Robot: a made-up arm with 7 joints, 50 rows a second.
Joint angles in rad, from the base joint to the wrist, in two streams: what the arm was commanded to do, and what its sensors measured. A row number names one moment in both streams.
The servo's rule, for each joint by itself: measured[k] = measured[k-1] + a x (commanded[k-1-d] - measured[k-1]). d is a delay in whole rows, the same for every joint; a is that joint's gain. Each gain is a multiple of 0.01, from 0.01 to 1. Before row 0 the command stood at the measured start. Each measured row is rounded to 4 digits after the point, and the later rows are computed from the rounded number. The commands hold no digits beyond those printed.
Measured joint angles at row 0:
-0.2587, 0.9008, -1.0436, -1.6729, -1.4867, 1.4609, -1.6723
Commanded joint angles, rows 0 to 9:
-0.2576, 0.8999, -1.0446, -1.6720, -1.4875, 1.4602, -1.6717
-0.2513, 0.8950, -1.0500, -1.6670, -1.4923, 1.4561, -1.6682
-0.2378, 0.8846, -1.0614, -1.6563, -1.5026, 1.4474, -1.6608
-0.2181, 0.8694, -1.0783, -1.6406, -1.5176, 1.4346, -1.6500
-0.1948, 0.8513, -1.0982, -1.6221, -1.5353, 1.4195, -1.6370
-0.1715, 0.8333, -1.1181, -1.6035, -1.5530, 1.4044, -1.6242
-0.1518, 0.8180, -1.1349, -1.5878, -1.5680, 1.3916, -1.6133
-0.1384, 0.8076, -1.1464, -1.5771, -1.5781, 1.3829, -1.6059
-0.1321, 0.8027, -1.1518, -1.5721, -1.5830, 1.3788, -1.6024
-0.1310, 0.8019, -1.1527, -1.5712, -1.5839, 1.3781, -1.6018
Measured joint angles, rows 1 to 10:
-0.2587, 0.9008, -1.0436, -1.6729, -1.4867, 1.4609, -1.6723
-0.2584, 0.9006, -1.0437, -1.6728, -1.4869, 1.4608, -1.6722
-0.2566, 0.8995, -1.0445, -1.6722, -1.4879, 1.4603, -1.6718
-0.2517, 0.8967, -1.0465, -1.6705, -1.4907, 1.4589, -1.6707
-0.2430, 0.8915, -1.0503, -1.6672, -1.4958, 1.4562, -1.6686
-0.2305, 0.8839, -1.0560, -1.6622, -1.5033, 1.4522, -1.6654
-0.2152, 0.8743, -1.0635, -1.6557, -1.5127, 1.4469, -1.6613
-0.1987, 0.8636, -1.0721, -1.6482, -1.5232, 1.4408, -1.6565
-0.1830, 0.8530, -1.0810, -1.6404, -1.5336, 1.4344, -1.6514
-0.1698, 0.8434, -1.0895, -1.6329, -1.5430, 1.4283, -1.6465
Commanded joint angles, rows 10 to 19:
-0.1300, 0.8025, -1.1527, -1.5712, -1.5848, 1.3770, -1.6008
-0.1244, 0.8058, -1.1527, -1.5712, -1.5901, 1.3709, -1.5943
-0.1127, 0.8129, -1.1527, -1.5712, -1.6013, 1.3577, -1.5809
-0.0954, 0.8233, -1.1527, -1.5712, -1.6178, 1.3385, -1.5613
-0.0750, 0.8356, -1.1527, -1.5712, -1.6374, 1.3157, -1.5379
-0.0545, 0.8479, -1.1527, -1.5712, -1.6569, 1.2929, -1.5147
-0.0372, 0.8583, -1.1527, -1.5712, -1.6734, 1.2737, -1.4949
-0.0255, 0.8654, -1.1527, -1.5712, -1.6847, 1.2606, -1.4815
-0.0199, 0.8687, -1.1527, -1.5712, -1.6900, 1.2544, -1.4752
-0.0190, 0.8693, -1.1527, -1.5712, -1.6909, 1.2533, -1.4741
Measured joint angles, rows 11 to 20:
-0.1597, 0.8355, -1.0971, -1.6261, -1.5508, 1.4228, -1.6420
-0.1520, 0.8292, -1.1038, -1.6201, -1.5573, 1.4178, -1.6379
-0.1448, 0.8248, -1.1097, -1.6147, -1.5635, 1.4126, -1.6335
-0.1365, 0.8225, -1.1149, -1.6099, -1.5707, 1.4066, -1.6282
-0.1258, 0.8227, -1.1194, -1.6056, -1.5796, 1.3991, -1.6215
-0.1126, 0.8252, -1.1234, -1.6018, -1.5906, 1.3899, -1.6131
-0.0975, 0.8295, -1.1269, -1.5984, -1.6032, 1.3792, -1.6033
-0.0818, 0.8350, -1.1300, -1.5954, -1.6165, 1.3676, -1.5925
-0.0672, 0.8408, -1.1327, -1.5927, -1.6295, 1.3558, -1.5814
-0.0549, 0.8461, -1.1351, -1.5903, -1.6410, 1.3446, -1.5708

